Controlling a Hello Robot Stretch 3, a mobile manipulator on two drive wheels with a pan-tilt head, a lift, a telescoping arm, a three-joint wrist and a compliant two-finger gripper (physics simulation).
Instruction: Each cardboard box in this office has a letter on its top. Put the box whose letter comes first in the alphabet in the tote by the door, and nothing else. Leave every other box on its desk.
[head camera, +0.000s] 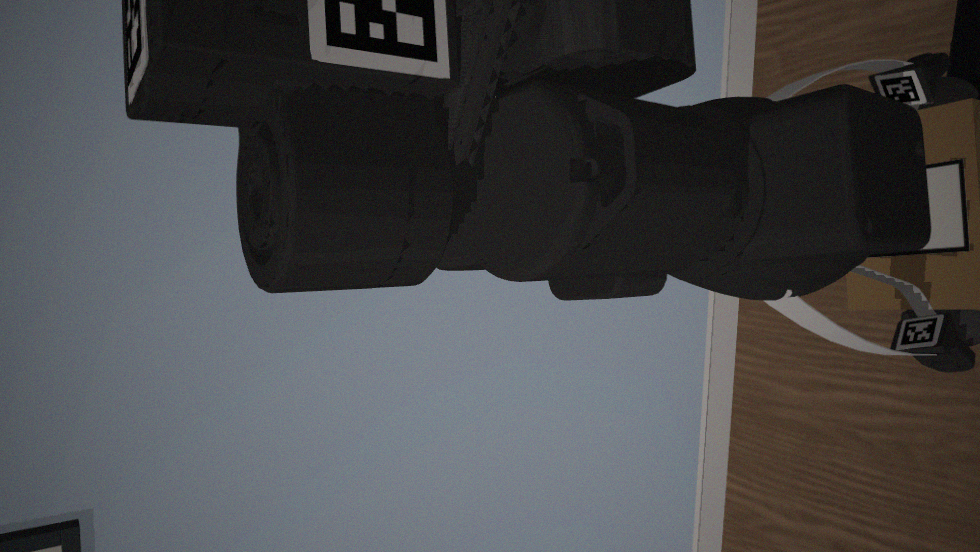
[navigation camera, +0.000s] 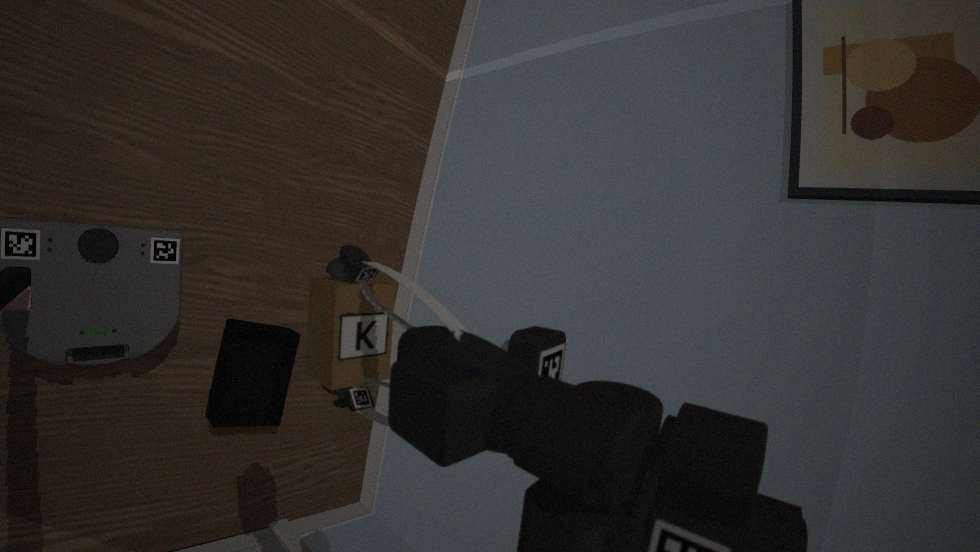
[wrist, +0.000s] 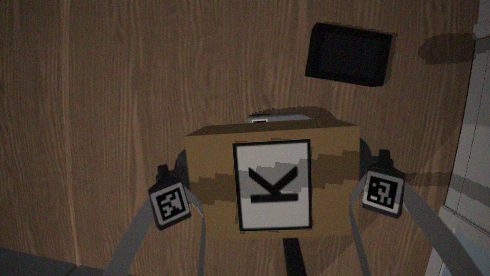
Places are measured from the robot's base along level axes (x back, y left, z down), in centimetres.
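Pixels of known places: gripper, fingertip midpoint: (head camera: 952, 213) (navigation camera: 337, 323) (wrist: 270, 161); robot's base, origin of the base link: (navigation camera: 99, 243).
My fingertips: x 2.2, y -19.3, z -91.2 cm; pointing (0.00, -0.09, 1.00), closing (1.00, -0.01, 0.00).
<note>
For each thing: its middle in the pictures, then the offset to it from my fingertips. "spot": a spot on its surface instead.
- cardboard box, body centre: (head camera: 930, 212) (wrist: 272, 173) (navigation camera: 350, 329) dx +0.0, dy +0.1, dz -2.6 cm
- black tote, body centre: (navigation camera: 253, 373) (wrist: 346, 56) dx +35.1, dy -18.9, dz +86.2 cm
- pale baseboard, surface spot: (head camera: 713, 411) spot: dx -32.2, dy -83.3, dz +84.7 cm
The cardboard box (head camera: 956, 282) (navigation camera: 348, 301) (wrist: 215, 165) has a white label with the letter K on its top. My gripper (head camera: 942, 212) (navigation camera: 353, 330) (wrist: 270, 161) is shut on it, with one fingertip against each short side. The box is level and held above the floor. The black tote (navigation camera: 264, 330) (wrist: 312, 55) stands on the wood floor. It lies between the box and my base in the navigation view, and beyond the box to the upper right in the wrist view. The box is not over it. Part of a black shape shows at the head view's top right edge.
My grey base (navigation camera: 137, 288) is at the left of the navigation view. A blue wall (head camera: 480, 411) (navigation camera: 617, 240) with a pale baseboard (head camera: 713, 411) (navigation camera: 428, 171) runs close beside the box and arm. A framed picture (navigation camera: 795, 102) hangs on it. A pale panel (wrist: 470, 155) borders the floor at the right of the wrist view.
</note>
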